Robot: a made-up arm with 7 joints. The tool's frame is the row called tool. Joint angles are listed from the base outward. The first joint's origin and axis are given. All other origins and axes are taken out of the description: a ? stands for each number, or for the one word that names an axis. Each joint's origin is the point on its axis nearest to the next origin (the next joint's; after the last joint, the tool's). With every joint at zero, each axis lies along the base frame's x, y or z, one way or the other. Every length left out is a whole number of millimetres.
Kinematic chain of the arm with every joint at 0, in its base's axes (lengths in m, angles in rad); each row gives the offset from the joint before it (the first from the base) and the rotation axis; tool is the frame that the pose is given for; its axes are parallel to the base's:
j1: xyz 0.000 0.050 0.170 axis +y
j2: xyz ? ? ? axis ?
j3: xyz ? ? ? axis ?
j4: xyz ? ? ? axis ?
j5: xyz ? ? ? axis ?
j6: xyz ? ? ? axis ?
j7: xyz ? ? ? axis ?
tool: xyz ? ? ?
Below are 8 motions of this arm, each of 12 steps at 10 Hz.
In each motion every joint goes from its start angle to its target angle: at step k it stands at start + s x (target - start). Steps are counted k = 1, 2, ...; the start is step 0. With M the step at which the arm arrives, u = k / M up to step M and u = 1 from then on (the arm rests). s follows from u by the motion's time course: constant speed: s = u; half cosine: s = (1 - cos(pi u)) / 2; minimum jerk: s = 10 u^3 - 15 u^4 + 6 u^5.
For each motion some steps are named. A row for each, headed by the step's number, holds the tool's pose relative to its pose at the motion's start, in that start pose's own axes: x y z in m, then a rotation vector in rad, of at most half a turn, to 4 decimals.
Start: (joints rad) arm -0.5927 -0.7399 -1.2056 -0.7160 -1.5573 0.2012 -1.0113
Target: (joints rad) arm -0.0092 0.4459 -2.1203 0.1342 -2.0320 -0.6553 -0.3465
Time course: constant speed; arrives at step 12
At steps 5, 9, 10, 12:
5: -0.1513 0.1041 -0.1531 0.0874 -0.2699 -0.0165
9: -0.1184 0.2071 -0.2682 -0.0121 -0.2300 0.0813
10: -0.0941 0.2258 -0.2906 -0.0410 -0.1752 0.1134
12: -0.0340 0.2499 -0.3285 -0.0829 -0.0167 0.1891

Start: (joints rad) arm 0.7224 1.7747 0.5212 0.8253 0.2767 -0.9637 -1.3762
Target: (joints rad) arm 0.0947 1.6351 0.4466 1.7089 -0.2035 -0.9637 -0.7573
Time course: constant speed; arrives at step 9
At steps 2, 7, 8, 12:
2: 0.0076 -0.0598 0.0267 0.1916 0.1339 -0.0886
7: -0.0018 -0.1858 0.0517 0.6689 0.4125 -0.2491
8: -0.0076 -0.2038 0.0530 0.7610 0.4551 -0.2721
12: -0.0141 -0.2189 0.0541 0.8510 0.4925 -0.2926

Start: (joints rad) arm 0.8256 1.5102 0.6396 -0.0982 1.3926 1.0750 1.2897
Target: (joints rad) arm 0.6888 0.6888 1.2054 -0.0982 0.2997 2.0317 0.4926
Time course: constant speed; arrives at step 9
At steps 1, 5, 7, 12:
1: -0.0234 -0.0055 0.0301 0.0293 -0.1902 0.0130
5: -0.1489 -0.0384 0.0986 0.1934 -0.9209 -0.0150
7: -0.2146 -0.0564 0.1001 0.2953 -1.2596 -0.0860
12: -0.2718 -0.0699 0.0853 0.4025 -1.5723 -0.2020

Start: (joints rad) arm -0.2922 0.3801 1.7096 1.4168 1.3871 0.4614 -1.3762
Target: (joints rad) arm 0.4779 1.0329 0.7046 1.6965 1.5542 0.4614 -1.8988
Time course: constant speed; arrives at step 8
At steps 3, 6, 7, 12:
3: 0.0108 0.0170 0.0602 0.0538 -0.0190 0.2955
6: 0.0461 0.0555 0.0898 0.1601 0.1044 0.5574
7: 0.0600 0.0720 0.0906 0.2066 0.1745 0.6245
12: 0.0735 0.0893 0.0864 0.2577 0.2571 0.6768

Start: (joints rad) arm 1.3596 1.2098 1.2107 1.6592 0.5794 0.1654 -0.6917
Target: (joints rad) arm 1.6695 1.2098 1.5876 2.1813 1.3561 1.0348 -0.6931
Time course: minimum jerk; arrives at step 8
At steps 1, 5, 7, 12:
1: 0.0011 0.0042 -0.0006 -0.0134 0.0070 -0.0332
5: 0.1160 0.0859 -0.0793 -0.7174 0.5834 -1.3318
7: 0.1388 0.0646 -0.1291 -1.0407 0.9282 -1.6740
12: 0.1392 0.0628 -0.1323 -1.0621 0.9520 -1.6915

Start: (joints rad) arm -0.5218 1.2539 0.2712 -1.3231 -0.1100 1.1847 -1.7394
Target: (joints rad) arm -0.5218 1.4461 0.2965 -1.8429 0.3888 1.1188 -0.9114
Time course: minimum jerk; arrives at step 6
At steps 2, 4, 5, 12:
2: 0.0118 0.0228 0.0012 -0.0815 0.1062 0.0286
4: 0.0304 0.0750 -0.0038 -0.3225 0.3834 -0.0053
5: 0.0327 0.0857 -0.0068 -0.3906 0.4616 -0.0485
12: 0.0330 0.0876 -0.0075 -0.4037 0.4772 -0.0591

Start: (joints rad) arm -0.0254 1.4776 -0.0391 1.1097 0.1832 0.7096 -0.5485
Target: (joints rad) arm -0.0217 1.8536 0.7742 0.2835 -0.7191 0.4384 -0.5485
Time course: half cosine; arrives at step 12
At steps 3, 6, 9, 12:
3: 0.0063 0.0080 0.0045 -0.0398 -0.0061 0.1049
6: 0.0477 0.0373 0.0095 -0.1409 0.1019 0.4145
9: 0.1245 0.0801 -0.0102 -0.1825 0.3875 0.7684
12: 0.1632 0.1014 -0.0320 -0.1664 0.5532 0.9161

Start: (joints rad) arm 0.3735 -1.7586 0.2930 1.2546 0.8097 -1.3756 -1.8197
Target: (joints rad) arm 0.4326 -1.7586 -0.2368 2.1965 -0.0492 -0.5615 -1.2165
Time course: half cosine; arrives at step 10
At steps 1, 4, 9, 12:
1: -0.0003 -0.0078 0.0043 0.0095 0.0004 -0.0205
4: -0.0235 -0.1215 0.0428 0.1634 0.0248 -0.2905
9: -0.1654 -0.3206 0.0020 0.6058 0.1557 -0.7906
12: -0.1726 -0.3256 -0.0024 0.6262 0.1623 -0.8087

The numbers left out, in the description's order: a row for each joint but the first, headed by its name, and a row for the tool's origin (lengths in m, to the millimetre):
j2: xyz -0.060 0.000 0.340, axis +x
j3: xyz 0.000 -0.130 -0.060, axis +y
j4: xyz -0.020 0.000 0.080, axis +x
j5: xyz 0.000 -0.070 0.030, axis -z
j6: xyz -0.110 -0.060 0.000, axis -z
j7: xyz -0.090 0.060 0.000, axis +y
tool: xyz 0.090 0.000 0.110

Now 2 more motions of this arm.
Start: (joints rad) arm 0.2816 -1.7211 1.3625 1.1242 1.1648 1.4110 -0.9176
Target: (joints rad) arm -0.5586 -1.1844 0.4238 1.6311 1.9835 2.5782 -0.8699
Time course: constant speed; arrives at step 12
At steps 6, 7, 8, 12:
6: -0.0486 0.2739 -0.2865 -0.8443 0.1617 0.2792
7: -0.0797 0.3024 -0.3393 -0.9740 0.1310 0.3482
8: -0.1156 0.3245 -0.3909 -1.0932 0.0831 0.4211
12: -0.2869 0.3531 -0.5683 -1.4125 -0.2562 0.7193

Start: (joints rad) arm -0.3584 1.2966 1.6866 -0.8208 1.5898 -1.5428 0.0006
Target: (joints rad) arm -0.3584 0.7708 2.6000 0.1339 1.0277 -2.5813 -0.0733
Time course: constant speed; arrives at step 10
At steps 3, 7, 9, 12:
3: 0.0057 -0.0821 0.0376 0.3869 0.2240 0.5201
7: 0.0454 -0.2199 0.0139 1.1313 0.2215 0.9699
9: 0.0529 -0.2789 -0.0392 1.5332 0.0532 1.0464
12: 0.0486 -0.3012 -0.0729 1.7214 -0.0752 1.0401

